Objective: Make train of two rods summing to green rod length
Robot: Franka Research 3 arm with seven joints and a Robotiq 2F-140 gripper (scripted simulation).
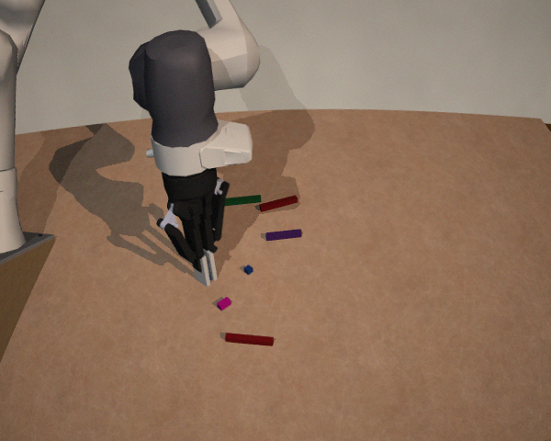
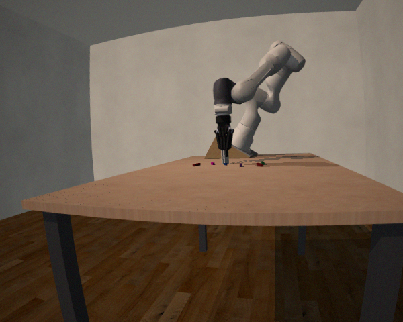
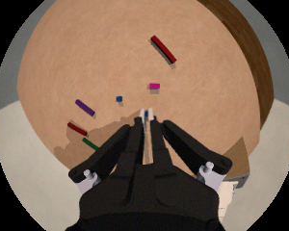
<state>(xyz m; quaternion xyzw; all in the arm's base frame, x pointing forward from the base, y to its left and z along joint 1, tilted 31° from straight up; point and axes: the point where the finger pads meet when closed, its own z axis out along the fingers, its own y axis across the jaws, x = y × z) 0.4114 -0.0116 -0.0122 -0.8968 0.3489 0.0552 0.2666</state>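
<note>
Right now my hand is 6 cm to the left of the magenta rod, 3 cm short of it and 3 cm above it. Also, from my hand: purple rod (13 cm ahead, 9 cm to the left, 3 cm below); then green rod (18 cm to the left, 5 cm ahead, 3 cm below).
</note>
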